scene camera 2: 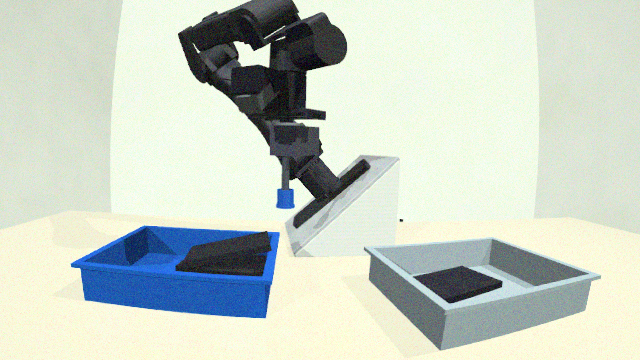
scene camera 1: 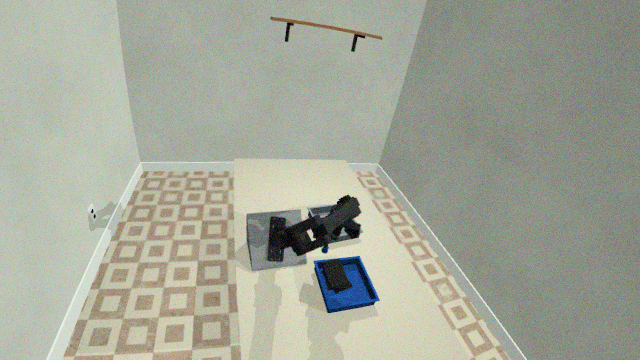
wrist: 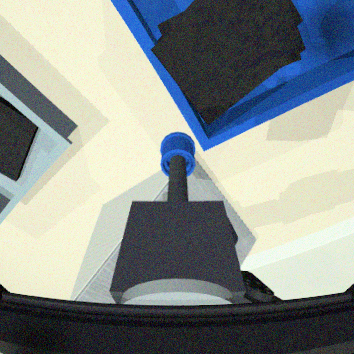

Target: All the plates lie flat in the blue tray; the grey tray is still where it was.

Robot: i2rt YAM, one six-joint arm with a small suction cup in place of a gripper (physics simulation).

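Frame: origin at the arm's base, x right, y up, z back, level; millimetres.
Seen in the pictures: hand, its tool point: [scene camera 2: 285, 206] [scene camera 1: 324, 251] [wrist: 177, 147]; arm's base, origin of its link: [scene camera 2: 332, 194] [scene camera 1: 276, 239].
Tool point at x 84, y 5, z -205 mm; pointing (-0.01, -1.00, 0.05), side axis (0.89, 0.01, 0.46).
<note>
Pixels of each thing's middle, then the offset from my tool point to it.
- blue tray, middle of its body: [scene camera 2: 190, 263] [scene camera 1: 344, 283] dx +129, dy -75, dz -76 mm
- top plate, middle of its body: [wrist: 234, 45] [scene camera 2: 228, 248] [scene camera 1: 335, 273] dx +81, dy -59, dz -41 mm
- grey tray, middle of its body: [scene camera 2: 475, 279] [scene camera 1: 333, 222] dx -258, dy -75, dz -125 mm
- black plate, middle of its body: [scene camera 2: 452, 283] dx -241, dy -92, dz -93 mm
My suction cup [scene camera 1: 325, 249] [scene camera 2: 285, 199] [wrist: 178, 152] points down with no plate on it. It hangs above table height between the two trays, near the blue tray's corner in the wrist view. The blue tray [scene camera 1: 360, 280] [scene camera 2: 170, 295] [wrist: 280, 106] holds overlapping black plates at one side. The top plate [scene camera 2: 230, 245] is tilted, its raised end near the tray's right wall in scene camera 2. Another plate [scene camera 2: 247, 266] lies under it. The exact count there is unclear. The grey tray [scene camera 1: 342, 240] [scene camera 2: 515, 310] [wrist: 52, 142] holds one black plate [scene camera 2: 460, 282] [wrist: 17, 140] lying flat.
The arm's base stands on a grey sloped block [scene camera 1: 257, 240] [scene camera 2: 380, 210] [wrist: 110, 220] behind the trays in scene camera 2. In scene camera 1 the arm partly covers the grey tray. A wooden rail [scene camera 1: 325, 26] is high on the back wall.
</note>
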